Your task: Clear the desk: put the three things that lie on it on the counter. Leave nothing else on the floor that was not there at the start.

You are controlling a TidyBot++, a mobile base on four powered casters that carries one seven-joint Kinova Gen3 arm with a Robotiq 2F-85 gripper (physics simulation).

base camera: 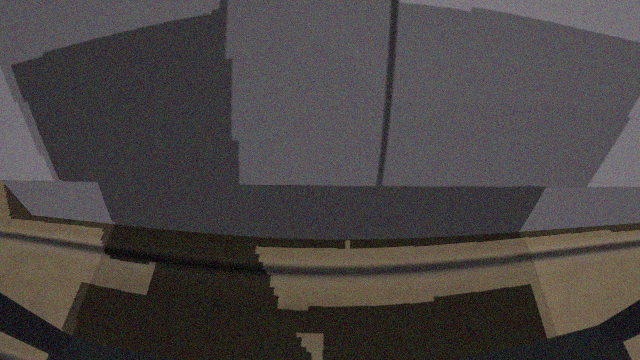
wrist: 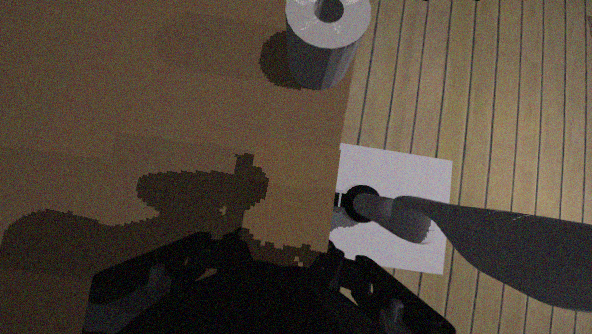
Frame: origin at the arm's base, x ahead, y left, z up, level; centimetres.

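Where they show: gripper, between the fingertips: [wrist: 284, 238]; arm's base, origin of its link: [wrist: 363, 203].
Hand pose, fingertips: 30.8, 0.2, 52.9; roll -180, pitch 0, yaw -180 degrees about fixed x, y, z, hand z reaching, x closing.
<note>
Each offset is from my fingertips to the centre of the thing, as dx, dy, dz. "*": to the spot under its first point. Level surfaces: height alone.
In the wrist view my gripper [wrist: 284, 238] is shut on a flat brown box @(+0.0, -3.9, +2.5) [wrist: 294, 203], which it holds over the right edge of the brown counter top @(dz -1.6) [wrist: 178, 90]. The box has nearly the same colour as the counter, so only its right and lower edges stand out. A grey roll with a hollow core @(-0.6, -19.9, +1.4) [wrist: 325, 36] stands upright on the counter near that edge, further ahead of the box. The base camera shows the counter's grey cabinet fronts @(* -1.9, +1.6, -69.6) [base camera: 308, 99] close ahead.
My white base [wrist: 395, 170] and the grey arm [wrist: 450, 224] show to the right, below the counter's edge, on the plank floor @(dz -92.6) [wrist: 432, 90] [base camera: 397, 287]. A dark vertical gap [base camera: 387, 99] divides the cabinet fronts.
</note>
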